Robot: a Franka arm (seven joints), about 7 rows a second.
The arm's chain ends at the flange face. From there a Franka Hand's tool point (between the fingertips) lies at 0.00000 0.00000 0.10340 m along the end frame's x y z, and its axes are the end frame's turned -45 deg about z.
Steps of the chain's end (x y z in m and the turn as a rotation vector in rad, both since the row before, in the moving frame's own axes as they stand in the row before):
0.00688, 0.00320, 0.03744, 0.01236, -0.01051, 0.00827
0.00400, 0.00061, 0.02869, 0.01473, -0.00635, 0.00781
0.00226, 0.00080, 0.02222, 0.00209, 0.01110, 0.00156
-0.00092, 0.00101, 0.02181, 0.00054, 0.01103, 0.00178
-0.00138, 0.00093, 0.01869, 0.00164, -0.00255, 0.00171
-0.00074, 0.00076, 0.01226, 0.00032, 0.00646, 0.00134
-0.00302, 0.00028, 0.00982, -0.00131, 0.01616, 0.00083
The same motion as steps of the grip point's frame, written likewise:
0.00274, 0.00546, 0.03743, 0.01617, 0.00131, 0.00827
0.00302, 0.00172, 0.02868, 0.01491, 0.00593, 0.00781
0.00200, 0.00282, 0.02221, -0.00637, 0.00933, 0.00156
-0.00052, 0.00083, 0.02180, -0.00742, 0.00818, 0.00178
-0.00170, -0.00062, 0.01869, 0.00296, -0.00064, 0.00171
-0.00057, 0.00046, 0.01226, -0.00434, 0.00479, 0.00134
-0.00125, -0.00066, 0.00981, -0.01235, 0.01050, 0.00083

